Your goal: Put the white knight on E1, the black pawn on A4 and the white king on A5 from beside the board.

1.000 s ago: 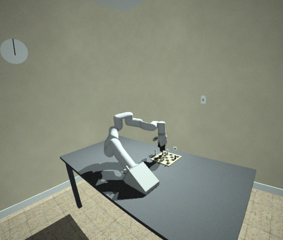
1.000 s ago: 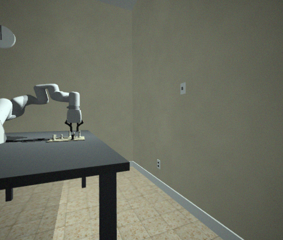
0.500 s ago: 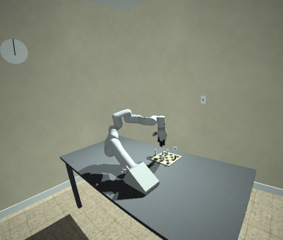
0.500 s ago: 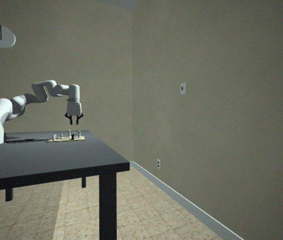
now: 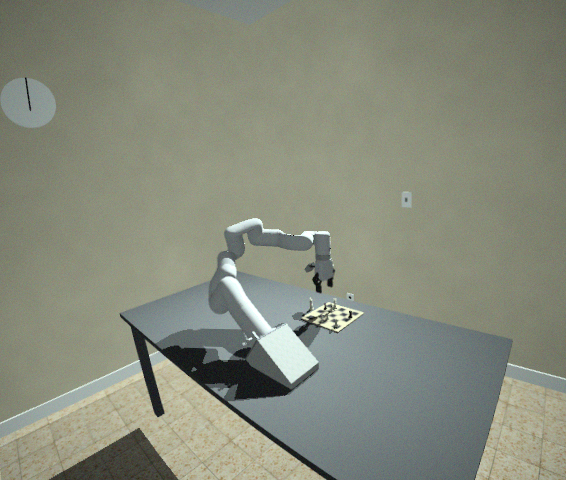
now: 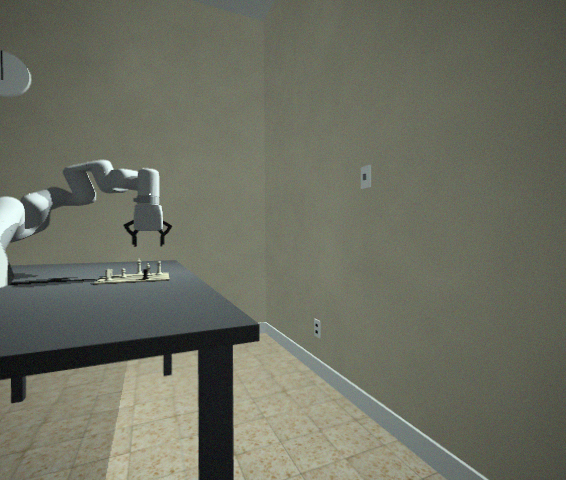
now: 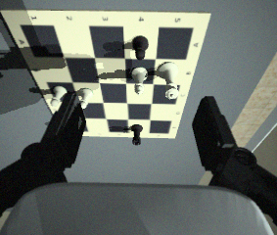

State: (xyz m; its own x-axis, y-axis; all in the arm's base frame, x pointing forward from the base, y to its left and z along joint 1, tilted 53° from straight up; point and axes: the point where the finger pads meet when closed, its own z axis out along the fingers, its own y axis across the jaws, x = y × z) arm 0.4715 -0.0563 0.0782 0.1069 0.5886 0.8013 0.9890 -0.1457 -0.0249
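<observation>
The white king lies 30 mm behind my hand, 70 mm to the left of it and 90 mm below it. Also, from my hand: black pawn: 100 mm below; white knight: 130 mm behind, 140 mm to the right, 100 mm below; chessboard: 50 mm behind, 70 mm to the right, 120 mm below.
</observation>
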